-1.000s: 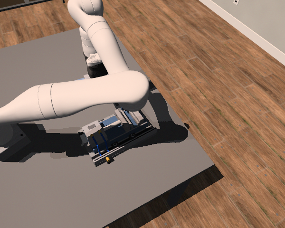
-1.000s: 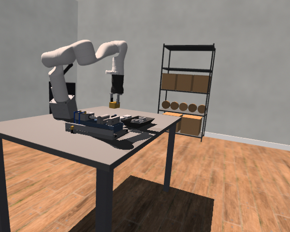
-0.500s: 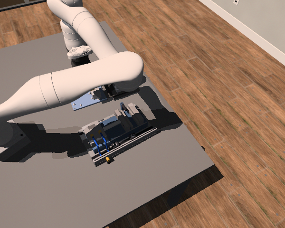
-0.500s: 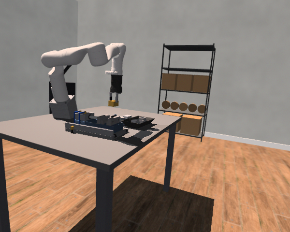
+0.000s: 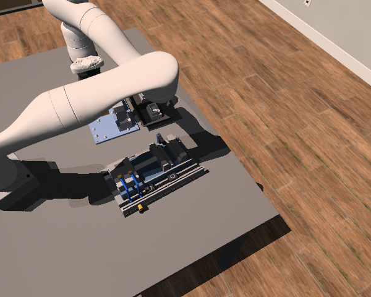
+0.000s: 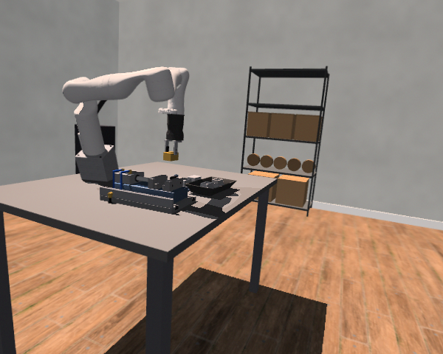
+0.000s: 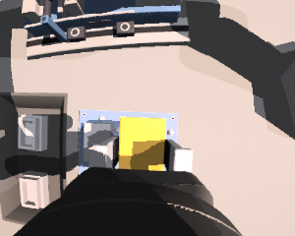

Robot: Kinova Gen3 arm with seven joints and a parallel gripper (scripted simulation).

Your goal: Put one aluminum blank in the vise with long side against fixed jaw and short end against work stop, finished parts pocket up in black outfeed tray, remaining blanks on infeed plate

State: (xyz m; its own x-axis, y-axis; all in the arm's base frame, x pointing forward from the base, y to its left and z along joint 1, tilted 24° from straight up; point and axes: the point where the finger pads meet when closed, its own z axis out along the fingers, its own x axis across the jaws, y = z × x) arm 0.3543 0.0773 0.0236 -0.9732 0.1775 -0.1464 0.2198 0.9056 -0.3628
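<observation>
My hand is 16 cm above the infeed plate, 5 cm to the right of it and 4 cm short of it. From my hand the other things lie so: yellow brass blank: 3 cm below; then vise: 25 cm to the right, 13 cm below, 3 cm ahead; then fixed jaw: 26 cm to the right, 13 cm ahead, 9 cm below.
</observation>
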